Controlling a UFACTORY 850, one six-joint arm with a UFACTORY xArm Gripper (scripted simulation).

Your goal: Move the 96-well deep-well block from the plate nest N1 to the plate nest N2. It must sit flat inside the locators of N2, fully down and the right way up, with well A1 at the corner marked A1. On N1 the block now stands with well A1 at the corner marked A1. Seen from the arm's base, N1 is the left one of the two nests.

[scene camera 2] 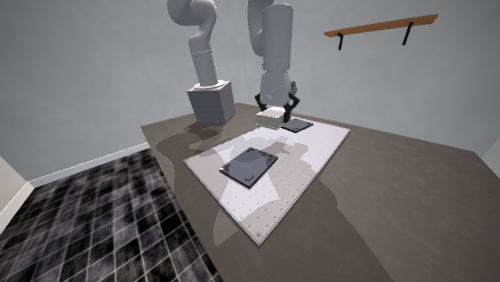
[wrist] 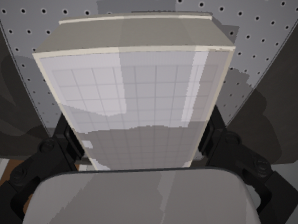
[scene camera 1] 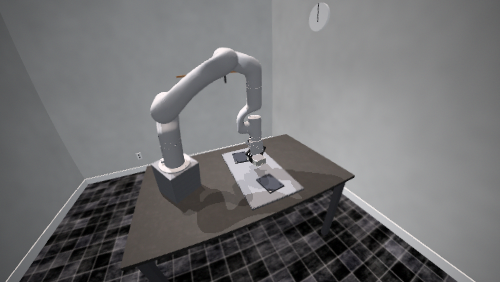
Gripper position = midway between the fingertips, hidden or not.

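There is a white deep-well block [wrist: 138, 91] here that I can see. I see my gripper [scene camera 2: 274, 120] as well, and the gripper also appears in the wrist view [wrist: 140, 103].
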